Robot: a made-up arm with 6 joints.
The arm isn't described. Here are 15 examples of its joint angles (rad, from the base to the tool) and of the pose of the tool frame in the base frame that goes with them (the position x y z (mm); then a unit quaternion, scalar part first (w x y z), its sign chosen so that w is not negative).
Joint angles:
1: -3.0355 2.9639 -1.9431 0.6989 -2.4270 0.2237
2: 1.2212 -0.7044 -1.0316 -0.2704 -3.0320 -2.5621
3: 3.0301 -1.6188 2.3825 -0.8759 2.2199 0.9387
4: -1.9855 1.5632 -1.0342 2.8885 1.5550 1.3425
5: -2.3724 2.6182 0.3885 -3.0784 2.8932 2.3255
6: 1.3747 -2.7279 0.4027 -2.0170 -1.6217 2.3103
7: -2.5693 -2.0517 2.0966 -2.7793 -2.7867 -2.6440
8: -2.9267 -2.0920 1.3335 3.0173 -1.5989 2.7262
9: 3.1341 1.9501 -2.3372 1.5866 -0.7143 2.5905
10: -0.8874 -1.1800 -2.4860 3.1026 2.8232 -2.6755
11: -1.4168 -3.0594 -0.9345 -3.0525 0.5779 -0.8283
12: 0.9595 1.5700 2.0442 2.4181 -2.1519 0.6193
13: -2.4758 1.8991 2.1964 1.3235 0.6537 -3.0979
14: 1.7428 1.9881 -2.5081 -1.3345 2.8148 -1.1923
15: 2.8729 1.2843 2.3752 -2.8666 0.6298 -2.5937
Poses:
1: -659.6 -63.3 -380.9 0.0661 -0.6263 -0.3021 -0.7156
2: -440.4 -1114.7 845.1 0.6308 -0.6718 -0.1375 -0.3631
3: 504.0 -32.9 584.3 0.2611 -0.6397 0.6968 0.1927
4: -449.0 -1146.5 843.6 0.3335 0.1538 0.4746 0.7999
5: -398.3 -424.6 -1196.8 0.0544 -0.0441 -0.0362 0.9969
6: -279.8 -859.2 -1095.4 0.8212 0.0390 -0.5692 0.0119
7: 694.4 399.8 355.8 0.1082 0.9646 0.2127 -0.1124
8: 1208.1 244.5 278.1 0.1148 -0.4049 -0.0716 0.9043
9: -619.0 31.7 538.6 0.7685 -0.2104 0.3224 0.5111
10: -338.8 464.3 87.9 0.9762 -0.0706 -0.0752 -0.1906
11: 103.1 -499.8 -1197.9 0.5877 0.7091 -0.2610 0.2894
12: 378.2 507.8 -312.8 0.8275 0.1957 0.2734 -0.4498
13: -189.2 -250.6 -511.6 0.5007 0.4109 0.7072 0.2835
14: -104.3 585.8 337.6 0.2944 -0.6489 0.6865 0.1452
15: -584.0 144.6 -178.2 0.0660 -0.8620 0.4983 0.0652
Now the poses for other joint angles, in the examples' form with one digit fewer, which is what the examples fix.
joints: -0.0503 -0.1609 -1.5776 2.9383 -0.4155 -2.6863
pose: -895 67 1076 0.779 -0.066 -0.614 0.111
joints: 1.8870 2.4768 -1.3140 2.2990 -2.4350 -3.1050
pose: -350 1110 -338 0.152 -0.564 0.729 -0.357
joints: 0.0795 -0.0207 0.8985 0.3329 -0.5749 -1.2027
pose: 519 56 1687 0.891 -0.001 0.185 -0.414
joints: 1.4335 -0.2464 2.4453 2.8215 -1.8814 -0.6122
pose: 29 237 710 0.323 0.437 0.765 -0.347
